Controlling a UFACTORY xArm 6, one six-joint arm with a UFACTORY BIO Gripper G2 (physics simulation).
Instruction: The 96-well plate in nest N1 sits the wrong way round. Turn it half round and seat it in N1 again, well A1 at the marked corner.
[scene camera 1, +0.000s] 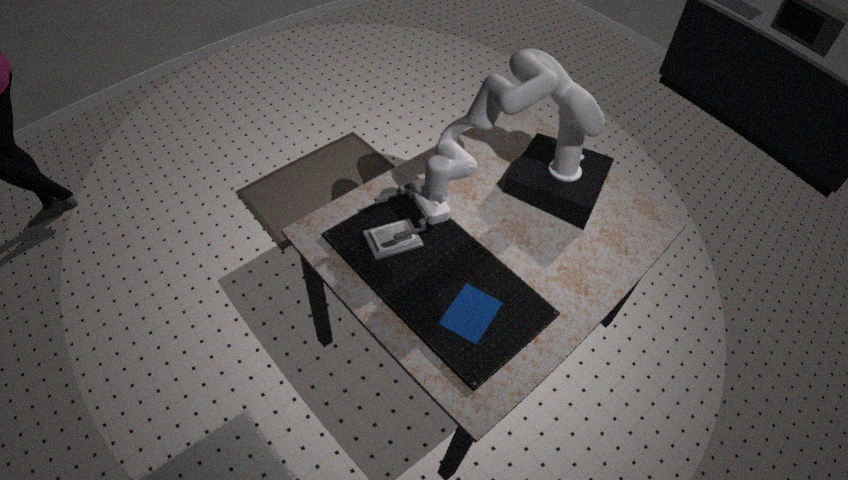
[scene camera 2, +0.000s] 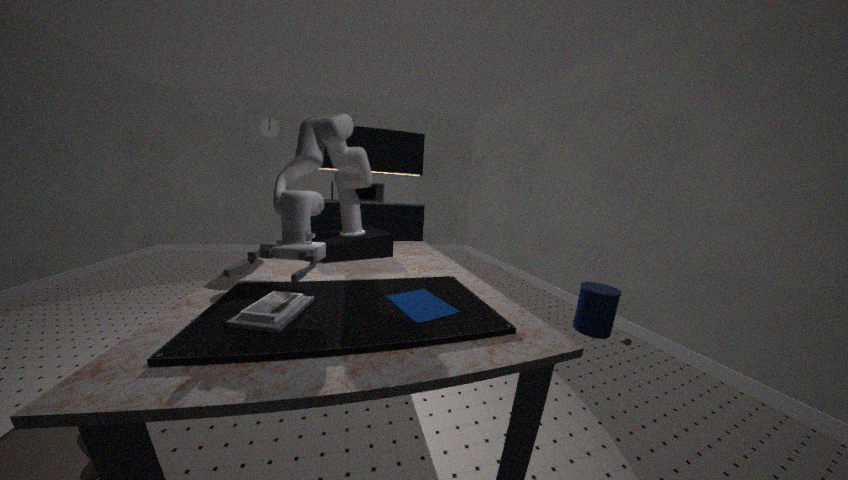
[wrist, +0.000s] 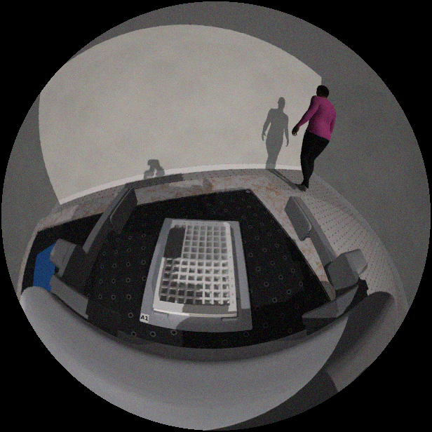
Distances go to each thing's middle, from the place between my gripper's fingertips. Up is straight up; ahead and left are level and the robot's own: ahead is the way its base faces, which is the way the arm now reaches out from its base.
Scene:
My hand is 2 cm past the white 96-well plate (scene camera 2: 275, 305), 2 cm to the right of it and 8 cm above it. Also, from my hand: grey nest N1 (scene camera 2: 291, 315): 2 cm behind, 2 cm to the left, 9 cm below; then blue square (scene camera 1: 472, 311): 2 cm behind, 38 cm to the left, 9 cm below.

